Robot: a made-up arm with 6 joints. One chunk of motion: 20 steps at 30 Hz.
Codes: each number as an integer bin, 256 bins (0 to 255) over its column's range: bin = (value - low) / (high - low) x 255, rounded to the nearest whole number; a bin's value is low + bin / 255 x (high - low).
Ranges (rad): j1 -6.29..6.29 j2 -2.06..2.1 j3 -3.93..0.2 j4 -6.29..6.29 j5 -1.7..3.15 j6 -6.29..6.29
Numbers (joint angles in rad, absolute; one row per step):
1: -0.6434 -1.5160 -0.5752 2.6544 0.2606 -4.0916
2: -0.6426 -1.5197 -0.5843 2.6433 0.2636 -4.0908
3: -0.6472 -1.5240 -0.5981 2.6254 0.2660 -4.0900
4: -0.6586 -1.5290 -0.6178 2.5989 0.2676 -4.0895
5: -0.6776 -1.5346 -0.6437 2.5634 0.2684 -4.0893
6: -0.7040 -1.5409 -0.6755 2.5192 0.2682 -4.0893
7: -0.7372 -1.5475 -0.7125 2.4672 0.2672 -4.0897
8: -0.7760 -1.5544 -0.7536 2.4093 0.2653 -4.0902
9: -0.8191 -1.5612 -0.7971 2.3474 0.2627 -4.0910
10: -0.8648 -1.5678 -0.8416 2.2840 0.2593 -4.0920
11: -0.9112 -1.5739 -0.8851 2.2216 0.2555 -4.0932
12: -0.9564 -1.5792 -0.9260 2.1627 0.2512 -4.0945
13: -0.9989 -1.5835 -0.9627 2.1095 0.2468 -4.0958
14: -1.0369 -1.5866 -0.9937 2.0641 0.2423 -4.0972
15: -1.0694 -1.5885 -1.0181 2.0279 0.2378 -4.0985
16: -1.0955 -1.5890 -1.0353 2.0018 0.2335 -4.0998
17: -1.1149 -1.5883 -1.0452 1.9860 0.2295 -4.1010
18: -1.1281 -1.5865 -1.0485 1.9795 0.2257 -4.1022
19: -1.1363 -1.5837 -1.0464 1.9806 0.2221 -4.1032
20: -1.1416 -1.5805 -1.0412 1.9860 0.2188 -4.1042
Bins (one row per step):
1: 114 33 207 181 103 45
2: 114 33 207 181 103 45
3: 114 33 206 181 103 45
4: 114 33 205 180 103 45
5: 114 32 203 179 103 45
6: 113 32 201 179 103 45
7: 113 31 199 178 103 45
8: 112 31 196 176 103 45
9: 111 31 193 175 103 45
10: 110 30 191 174 103 45
11: 109 30 188 173 103 45
12: 108 29 185 171 103 45
13: 107 29 183 170 102 44
14: 106 29 181 169 102 44
15: 106 29 180 169 102 44
16: 105 29 179 168 102 44
17: 105 29 178 168 101 44
18: 105 29 178 168 101 44
19: 104 29 178 168 101 44
20: 104 29 178 168 101 44

